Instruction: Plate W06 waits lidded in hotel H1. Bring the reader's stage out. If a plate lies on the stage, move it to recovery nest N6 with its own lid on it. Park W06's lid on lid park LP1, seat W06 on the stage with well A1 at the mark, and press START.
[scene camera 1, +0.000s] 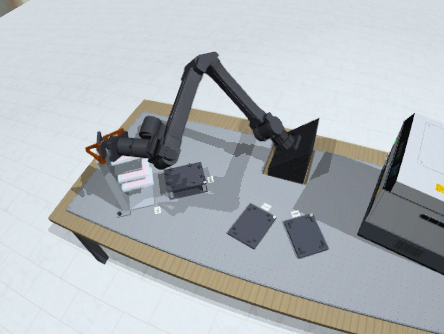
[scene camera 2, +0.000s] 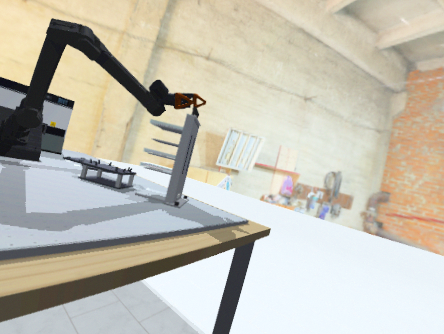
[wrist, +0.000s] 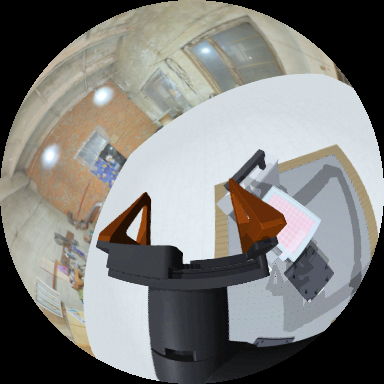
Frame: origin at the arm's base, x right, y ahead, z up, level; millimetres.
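Where they show: gripper, between the fingertips: (scene camera 1: 94, 143) (scene camera 2: 199, 102) (wrist: 186, 188); arm's base, origin of its link: (scene camera 1: 288, 146) (scene camera 2: 15, 132).
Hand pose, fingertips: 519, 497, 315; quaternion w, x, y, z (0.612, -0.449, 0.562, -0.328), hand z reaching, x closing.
Each offset is from my fingertips to the centre of the thing, as dx, dy, dz. "spot": to the spot under its first point.
My gripper (scene camera 1: 100, 145) (scene camera 2: 193, 101) (wrist: 186, 188) is open and empty, just above the hotel's top. The hotel is a grey column @[+31, -85, -235] (scene camera 1: 115, 187) (scene camera 2: 183, 160) with shelves and a dark top handle @[spot: +92, -90, -78] (scene camera 2: 195, 112) (wrist: 245, 168), which lies beside the right finger in the wrist view. Pink-topped plates (scene camera 1: 135, 179) (wrist: 292, 222) sit on the shelves; their names and lids cannot be made out. The reader @[-1106, -382, -234] (scene camera 1: 392, 210) (scene camera 2: 60, 114) stands at the far right in scene camera 1; its stage does not show. Which nest is N6 or LP1 cannot be read.
A raised dark nest @[-154, -222, -373] (scene camera 1: 185, 175) (scene camera 2: 107, 169) (wrist: 309, 272) stands beside the hotel. Two low dark nests @[spot: -488, -126, -401] (scene camera 1: 252, 226) @[spot: -693, -157, -399] (scene camera 1: 306, 235) lie nearer the reader, with small white labels. The arm's dark base (scene camera 1: 295, 157) stands at the table's back edge.
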